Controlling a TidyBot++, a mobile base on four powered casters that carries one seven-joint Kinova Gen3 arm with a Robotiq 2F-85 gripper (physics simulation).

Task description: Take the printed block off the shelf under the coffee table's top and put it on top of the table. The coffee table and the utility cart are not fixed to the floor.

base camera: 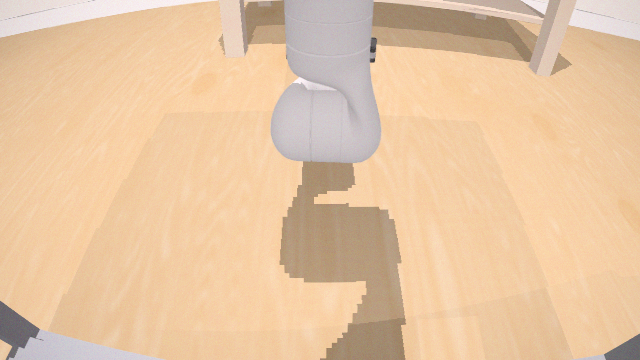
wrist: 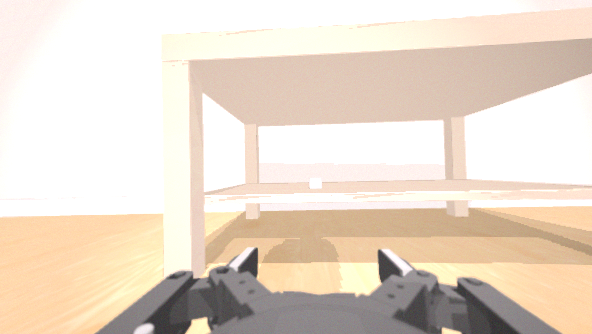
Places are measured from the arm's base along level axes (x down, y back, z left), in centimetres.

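Pixels of known places: gripper, fingertip midpoint: [wrist: 316,262].
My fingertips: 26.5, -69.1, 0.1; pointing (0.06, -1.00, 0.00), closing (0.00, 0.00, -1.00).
Note:
Ahead of a thing's pixels: the offset from my fingertips to its middle, as dx, dy, dz. "spot": to the spot under its first point.
The printed block @(-3.3, -40.2, -0.6) [wrist: 315,183] shows in the wrist view as a small white cube on the shelf [wrist: 380,193] under the coffee table's top @(spot: -28.6, -21.0, -7.0) [wrist: 350,42]. It sits left of the shelf's middle; its printed faces cannot be made out. My gripper [wrist: 316,262] is open and empty. It is in front of the table, its fingertips low in the wrist view, below the shelf's front edge in the picture and apart from the block. In the base view the gripper does not show; the table's front legs and part of the shelf show behind the arm.
The table's front left leg @(-6.8, -22.4, +24.3) [base camera: 234,30] [wrist: 177,165] stands left of the arm [base camera: 327,120]. The front right leg @(-6.8, -25.3, -60.6) [base camera: 550,40] shows in the base view. Two rear legs [wrist: 252,155] [wrist: 457,155] stand beyond the shelf, with a pale wall behind. The utility cart does not show.

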